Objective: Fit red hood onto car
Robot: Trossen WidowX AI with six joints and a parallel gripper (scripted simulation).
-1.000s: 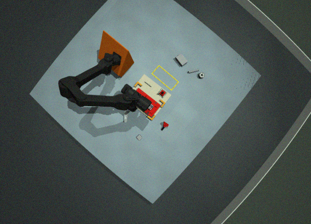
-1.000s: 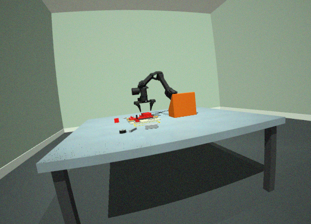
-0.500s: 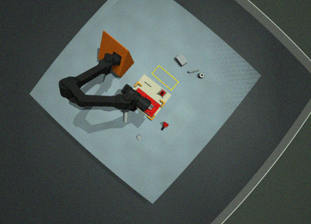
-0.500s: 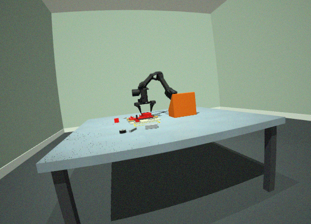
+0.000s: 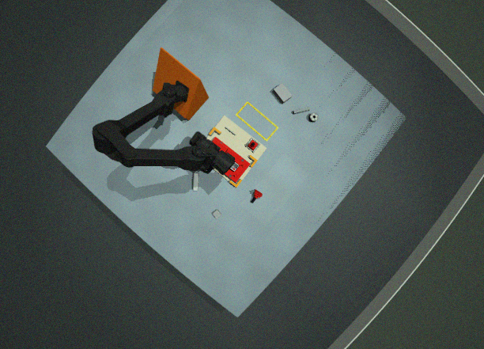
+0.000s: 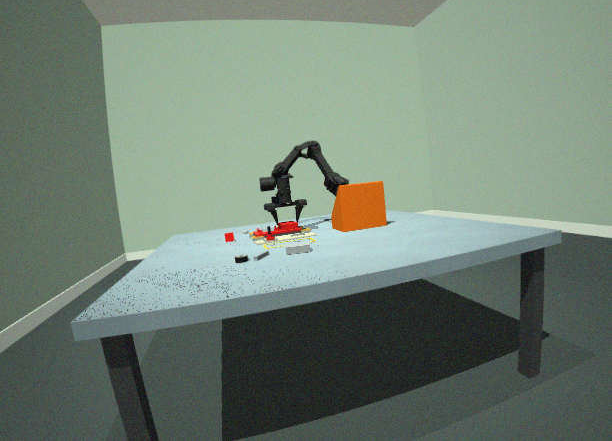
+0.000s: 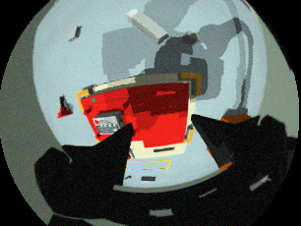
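Now: gripper tip right at the hood. Round my gripper tip: wheel: 270 mm ahead, 400 mm to the left, 40 mm below; then grey rod: 200 mm ahead, 390 mm to the left, 40 mm below; then grey engine block: 90 mm ahead, 20 mm below.
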